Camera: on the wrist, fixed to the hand. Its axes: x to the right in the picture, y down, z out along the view.
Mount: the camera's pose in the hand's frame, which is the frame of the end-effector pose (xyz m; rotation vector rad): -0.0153 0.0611 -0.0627 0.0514 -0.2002 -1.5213
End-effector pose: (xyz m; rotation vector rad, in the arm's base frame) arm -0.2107 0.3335 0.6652 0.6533 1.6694 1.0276
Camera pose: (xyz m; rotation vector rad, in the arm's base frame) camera -0.2685 0.3311 0.7327 -0.5120 1.4368 -0.1896
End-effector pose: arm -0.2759 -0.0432 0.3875 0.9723 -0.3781 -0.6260
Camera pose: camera -0.2329 0.0322 0.4067 1.1420 0.2713 -2.0957
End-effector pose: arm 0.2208 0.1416 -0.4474 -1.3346 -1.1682 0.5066
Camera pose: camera 0.2882 0.1134 -0.4980 -0.0798 -1.9140 -0.4590
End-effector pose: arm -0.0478 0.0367 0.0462 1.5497 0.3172 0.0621
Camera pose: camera -0.0677 0.0957 0.1096 1.0108 1.2430 -1.2695
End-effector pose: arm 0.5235 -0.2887 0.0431 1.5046 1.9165 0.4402
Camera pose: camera 0.5280 -0.2778 0.1312 -0.1700 2.2627 -0.4367
